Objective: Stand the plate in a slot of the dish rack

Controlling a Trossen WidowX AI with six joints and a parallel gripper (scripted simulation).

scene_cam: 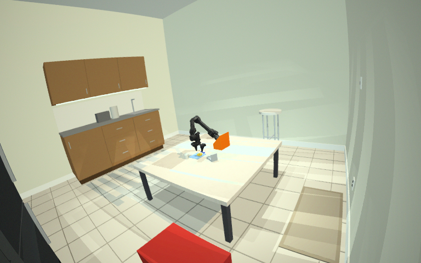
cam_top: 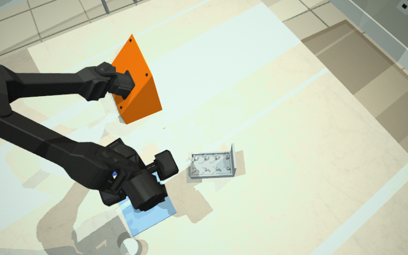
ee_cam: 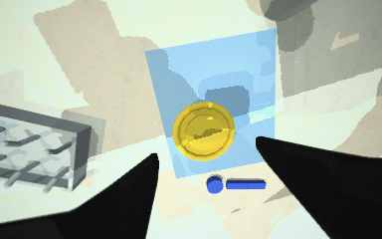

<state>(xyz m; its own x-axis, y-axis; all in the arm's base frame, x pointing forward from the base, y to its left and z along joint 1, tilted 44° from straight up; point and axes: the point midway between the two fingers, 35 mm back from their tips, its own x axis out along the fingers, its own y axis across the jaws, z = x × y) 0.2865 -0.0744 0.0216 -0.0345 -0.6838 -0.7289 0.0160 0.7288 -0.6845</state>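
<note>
Right now my gripper tip is 40 mm above the yellow plate. From my gripper tip the other things lie so: blue mat (10 mm ahead, 20 mm to the right, 50 mm below); then white cup (120 mm ahead, 100 mm to the right, 30 mm below); then blue utensil (90 mm behind, 30 mm to the right, 50 mm below).
</note>
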